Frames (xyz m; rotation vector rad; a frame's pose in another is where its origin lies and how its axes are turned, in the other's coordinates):
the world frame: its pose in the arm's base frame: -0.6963 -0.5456 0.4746 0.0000 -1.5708 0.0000
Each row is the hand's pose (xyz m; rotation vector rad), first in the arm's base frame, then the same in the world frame.
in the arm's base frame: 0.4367 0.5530 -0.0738 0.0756 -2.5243 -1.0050
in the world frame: -0.5484 1.0986 -1.1330 -0.5088 -1.0620 -0.5916
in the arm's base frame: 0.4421 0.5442 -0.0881 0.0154 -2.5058 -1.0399
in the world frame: -0.5627 1.0898 -1.1384 -0.5620 -1.0508 -0.5789
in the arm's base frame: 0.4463 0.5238 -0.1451 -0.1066 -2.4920 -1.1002
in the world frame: -0.6197 1.0694 -1.1426 -0.6623 -1.0523 -0.5453
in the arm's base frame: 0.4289 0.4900 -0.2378 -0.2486 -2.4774 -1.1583
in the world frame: -0.7124 1.0356 -1.1252 -0.7721 -1.0576 -0.4992
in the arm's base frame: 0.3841 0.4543 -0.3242 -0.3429 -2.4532 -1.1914
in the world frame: -0.7988 0.9999 -1.0804 -0.8438 -1.0482 -0.4666
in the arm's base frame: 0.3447 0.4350 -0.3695 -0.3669 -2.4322 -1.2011
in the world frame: -0.8441 0.9806 -1.0410 -0.8647 -1.0319 -0.4600
